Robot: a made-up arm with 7 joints.
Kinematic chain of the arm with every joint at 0, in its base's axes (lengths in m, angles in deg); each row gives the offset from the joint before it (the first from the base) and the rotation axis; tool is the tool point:
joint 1: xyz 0 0 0.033 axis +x
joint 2: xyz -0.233 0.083 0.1 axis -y
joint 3: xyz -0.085 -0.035 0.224 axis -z
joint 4: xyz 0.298 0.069 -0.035 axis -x
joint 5: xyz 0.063 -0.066 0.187 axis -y
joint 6: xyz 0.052 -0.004 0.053 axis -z
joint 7: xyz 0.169 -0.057 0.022 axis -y
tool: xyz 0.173 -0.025 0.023
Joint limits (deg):
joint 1: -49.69..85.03
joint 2: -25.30..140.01
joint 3: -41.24..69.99
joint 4: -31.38..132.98
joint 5: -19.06..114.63
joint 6: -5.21..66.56
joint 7: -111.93..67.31
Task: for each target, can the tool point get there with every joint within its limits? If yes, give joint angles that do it. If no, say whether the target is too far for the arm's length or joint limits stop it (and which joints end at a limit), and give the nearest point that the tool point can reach.
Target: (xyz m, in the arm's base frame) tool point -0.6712 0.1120 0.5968
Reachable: yes | joints -23.38 92.55 39.68 103.53 3.71 35.54 -83.36
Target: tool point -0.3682 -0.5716 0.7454
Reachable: yes | joints 30.26 33.80 60.77 44.57 51.99 20.02 45.80
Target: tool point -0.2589 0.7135 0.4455
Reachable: yes | joints -20.73 58.99 21.13 111.45 51.30 39.81 44.80
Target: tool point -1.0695 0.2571 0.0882
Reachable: yes | joints -8.20 121.34 20.12 52.96 65.49 16.60 2.26
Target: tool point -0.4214 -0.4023 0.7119
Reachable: yes | joints 32.76 75.12 36.99 96.91 53.86 16.93 -84.23
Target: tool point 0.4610 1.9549 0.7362
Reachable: no: too far | nearest point 0.0716 0.9298 0.3675 | short by 1.157 m
